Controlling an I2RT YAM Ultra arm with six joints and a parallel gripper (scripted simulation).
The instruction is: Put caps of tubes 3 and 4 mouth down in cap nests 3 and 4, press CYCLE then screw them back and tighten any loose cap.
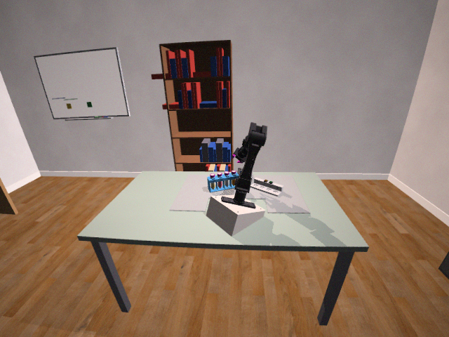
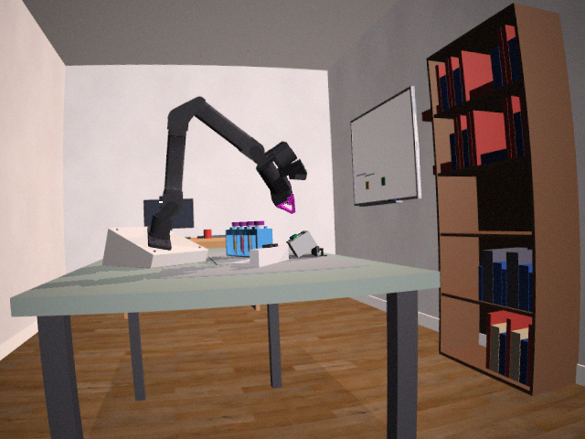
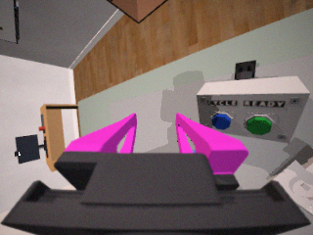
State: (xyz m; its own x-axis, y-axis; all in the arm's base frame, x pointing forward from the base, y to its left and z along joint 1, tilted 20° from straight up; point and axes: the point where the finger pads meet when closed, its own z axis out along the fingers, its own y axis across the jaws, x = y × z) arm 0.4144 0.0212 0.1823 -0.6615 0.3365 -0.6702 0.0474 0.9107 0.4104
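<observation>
Now: hand 110 mm past the purple cap, 50 mm above it and 20 mm to the right of it. The rest, counted from my hand: grey key desk (110 mm below, 70 mm to the right, 10 mm behind); blue cycle key (100 mm below, 50 mm to the right, 20 mm behind); green ready key (100 mm below, 90 mm to the right, 30 mm behind).
</observation>
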